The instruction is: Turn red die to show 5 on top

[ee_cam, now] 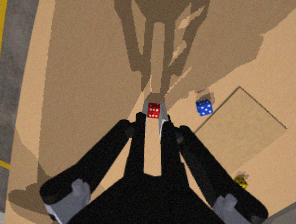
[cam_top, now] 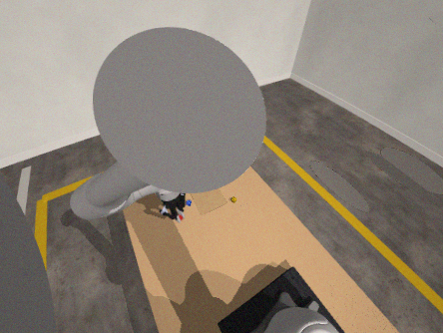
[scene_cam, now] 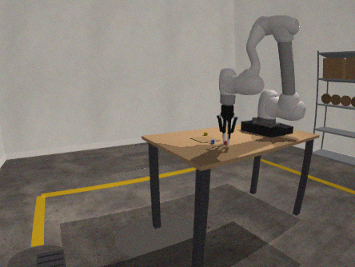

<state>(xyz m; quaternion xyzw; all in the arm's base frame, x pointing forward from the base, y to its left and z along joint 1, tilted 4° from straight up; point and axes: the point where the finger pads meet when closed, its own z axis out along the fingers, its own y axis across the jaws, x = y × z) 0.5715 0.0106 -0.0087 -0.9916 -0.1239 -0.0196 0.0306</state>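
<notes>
My hand is 170 mm to the left of the tan mat and 30 mm above it. From my hand the other things lie so: red die: 20 mm below; yellow die: 100 mm behind, 250 mm to the right, 20 mm below; blue die: 40 mm ahead, 80 mm to the right, 20 mm below.
</notes>
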